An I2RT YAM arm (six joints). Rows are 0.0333 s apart.
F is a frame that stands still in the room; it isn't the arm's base.
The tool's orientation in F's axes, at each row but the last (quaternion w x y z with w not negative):
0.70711, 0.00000, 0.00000, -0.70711
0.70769, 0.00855, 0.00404, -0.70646
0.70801, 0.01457, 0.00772, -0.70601
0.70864, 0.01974, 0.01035, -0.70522
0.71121, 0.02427, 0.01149, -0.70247
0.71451, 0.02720, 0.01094, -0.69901
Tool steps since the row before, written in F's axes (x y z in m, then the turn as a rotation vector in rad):
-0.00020, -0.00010, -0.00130, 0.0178, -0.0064, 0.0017
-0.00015, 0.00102, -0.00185, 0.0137, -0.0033, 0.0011
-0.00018, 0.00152, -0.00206, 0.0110, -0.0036, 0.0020
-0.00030, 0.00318, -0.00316, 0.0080, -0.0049, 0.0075
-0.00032, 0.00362, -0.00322, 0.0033, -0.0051, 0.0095
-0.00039, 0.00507, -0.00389, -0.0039, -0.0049, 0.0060
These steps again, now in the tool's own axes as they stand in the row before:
0.00010, -0.00020, -0.00130, 0.0064, 0.0178, 0.0017
-0.00099, -0.00016, -0.00187, 0.0033, 0.0137, 0.0011
-0.00145, -0.00020, -0.00211, 0.0036, 0.0110, 0.0020
-0.00304, -0.00033, -0.00329, 0.0046, 0.0081, 0.0076
-0.00346, -0.00034, -0.00339, 0.0047, 0.0034, 0.0097
-0.00486, -0.00037, -0.00415, 0.0045, -0.0039, 0.0063

